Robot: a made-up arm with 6 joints. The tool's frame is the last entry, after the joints.
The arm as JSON. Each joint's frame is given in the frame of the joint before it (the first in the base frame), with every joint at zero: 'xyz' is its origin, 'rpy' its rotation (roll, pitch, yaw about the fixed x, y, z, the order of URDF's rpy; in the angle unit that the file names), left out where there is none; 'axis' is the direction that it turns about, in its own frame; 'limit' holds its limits. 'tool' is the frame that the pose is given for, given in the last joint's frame.
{
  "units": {
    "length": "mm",
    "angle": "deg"
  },
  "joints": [
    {
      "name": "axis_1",
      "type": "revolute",
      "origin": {
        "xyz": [
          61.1,
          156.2,
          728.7
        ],
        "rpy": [
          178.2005,
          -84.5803,
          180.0
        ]
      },
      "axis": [
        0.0,
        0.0,
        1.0
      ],
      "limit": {
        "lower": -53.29,
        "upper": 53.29
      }
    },
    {
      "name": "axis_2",
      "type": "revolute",
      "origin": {
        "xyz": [
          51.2,
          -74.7,
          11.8
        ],
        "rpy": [
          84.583,
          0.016,
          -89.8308
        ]
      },
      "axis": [
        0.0,
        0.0,
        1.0
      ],
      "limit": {
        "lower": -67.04,
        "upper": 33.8
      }
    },
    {
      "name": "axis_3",
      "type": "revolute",
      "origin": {
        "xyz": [
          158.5,
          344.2,
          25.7
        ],
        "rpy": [
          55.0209,
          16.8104,
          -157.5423
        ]
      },
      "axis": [
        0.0,
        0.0,
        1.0
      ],
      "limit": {
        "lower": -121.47,
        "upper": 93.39
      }
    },
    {
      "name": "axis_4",
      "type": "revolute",
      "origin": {
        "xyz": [
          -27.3,
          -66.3,
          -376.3
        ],
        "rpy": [
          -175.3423,
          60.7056,
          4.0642
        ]
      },
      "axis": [
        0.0,
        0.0,
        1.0
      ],
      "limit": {
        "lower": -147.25,
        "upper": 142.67
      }
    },
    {
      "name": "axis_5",
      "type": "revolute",
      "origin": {
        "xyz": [
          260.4,
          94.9,
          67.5
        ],
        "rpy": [
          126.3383,
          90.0,
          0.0
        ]
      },
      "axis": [
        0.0,
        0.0,
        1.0
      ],
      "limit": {
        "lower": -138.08,
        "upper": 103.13
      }
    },
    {
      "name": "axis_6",
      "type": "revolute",
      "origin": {
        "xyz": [
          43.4,
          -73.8,
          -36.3
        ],
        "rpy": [
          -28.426,
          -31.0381,
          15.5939
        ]
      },
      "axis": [
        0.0,
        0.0,
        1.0
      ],
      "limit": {
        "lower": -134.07,
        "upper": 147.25
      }
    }
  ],
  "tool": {
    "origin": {
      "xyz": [
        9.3,
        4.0,
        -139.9
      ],
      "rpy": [
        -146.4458,
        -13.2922,
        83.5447
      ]
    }
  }
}
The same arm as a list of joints. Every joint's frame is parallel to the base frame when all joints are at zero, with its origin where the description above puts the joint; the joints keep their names.
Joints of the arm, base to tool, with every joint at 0 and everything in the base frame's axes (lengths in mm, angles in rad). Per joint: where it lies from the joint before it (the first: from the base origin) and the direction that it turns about. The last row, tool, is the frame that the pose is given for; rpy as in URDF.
axis_1: offset 61.1 156.2 728.7 axis -0.995039 0.031401 -0.094404
axis_2: offset -18.9 -74.3 49.6 axis 0 0 -1
axis_3: offset -349.0 -147.7 -25.7 axis -0.678975 0.487682 -0.54878
axis_4: offset 203.7 -206.1 250.6 axis 0 -1 0
axis_5: offset 153.5 -67.5 230.7 axis 0 0 -1
axis_6: offset -73.8 43.4 36.3 axis 0.336609 -0.564715 -0.75352
tool: offset -41.3 86.7 102.3 rpy -0.0159 -0.1655 -0.0401
Joint limits (rad, base to tool): -0.9301..0.9301 -1.1701..0.5899 -2.1201..1.6300 -2.5700..2.4901 -2.4100..1.8000 -2.3400..2.5700

